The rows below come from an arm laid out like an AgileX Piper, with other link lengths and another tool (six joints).
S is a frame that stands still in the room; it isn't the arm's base.
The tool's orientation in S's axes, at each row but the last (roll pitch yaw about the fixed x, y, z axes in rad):
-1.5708, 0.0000, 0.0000
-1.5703, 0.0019, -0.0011
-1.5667, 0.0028, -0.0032
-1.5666, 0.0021, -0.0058
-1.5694, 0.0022, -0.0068
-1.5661, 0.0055, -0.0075
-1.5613, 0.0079, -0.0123
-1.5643, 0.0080, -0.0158
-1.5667, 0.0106, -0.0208
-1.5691, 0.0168, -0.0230
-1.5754, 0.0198, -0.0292
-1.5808, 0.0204, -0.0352
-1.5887, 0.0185, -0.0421
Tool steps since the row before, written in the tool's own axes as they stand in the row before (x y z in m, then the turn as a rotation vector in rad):
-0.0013, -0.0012, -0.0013, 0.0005, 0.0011, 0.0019
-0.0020, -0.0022, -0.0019, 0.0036, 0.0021, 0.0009
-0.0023, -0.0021, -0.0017, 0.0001, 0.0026, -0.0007
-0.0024, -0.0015, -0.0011, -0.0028, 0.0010, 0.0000
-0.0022, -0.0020, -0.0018, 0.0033, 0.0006, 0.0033
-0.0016, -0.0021, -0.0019, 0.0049, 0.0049, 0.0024
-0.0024, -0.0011, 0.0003, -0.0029, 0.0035, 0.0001
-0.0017, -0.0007, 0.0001, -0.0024, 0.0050, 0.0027
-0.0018, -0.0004, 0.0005, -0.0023, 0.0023, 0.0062
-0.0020, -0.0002, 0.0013, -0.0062, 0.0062, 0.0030
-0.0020, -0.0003, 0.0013, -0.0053, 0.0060, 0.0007
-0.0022, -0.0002, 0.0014, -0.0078, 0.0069, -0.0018
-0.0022, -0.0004, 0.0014, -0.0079, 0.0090, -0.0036
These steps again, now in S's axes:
-0.0013, -0.0013, 0.0012, 0.0005, 0.0019, -0.0011
-0.0020, -0.0019, 0.0022, 0.0036, 0.0009, -0.0021
-0.0023, -0.0017, 0.0021, 0.0001, -0.0007, -0.0026
-0.0024, -0.0011, 0.0015, -0.0028, 0.0000, -0.0010
-0.0022, -0.0018, 0.0020, 0.0033, 0.0033, -0.0006
-0.0016, -0.0019, 0.0021, 0.0049, 0.0024, -0.0049
-0.0024, 0.0003, 0.0011, -0.0029, 0.0002, -0.0035
-0.0017, 0.0001, 0.0007, -0.0024, 0.0028, -0.0050
-0.0018, 0.0005, 0.0004, -0.0022, 0.0063, -0.0023
-0.0020, 0.0013, 0.0002, -0.0062, 0.0032, -0.0061
-0.0020, 0.0014, 0.0003, -0.0054, 0.0008, -0.0059
-0.0021, 0.0015, 0.0002, -0.0080, -0.0016, -0.0067
-0.0021, 0.0015, 0.0004, -0.0082, -0.0034, -0.0088

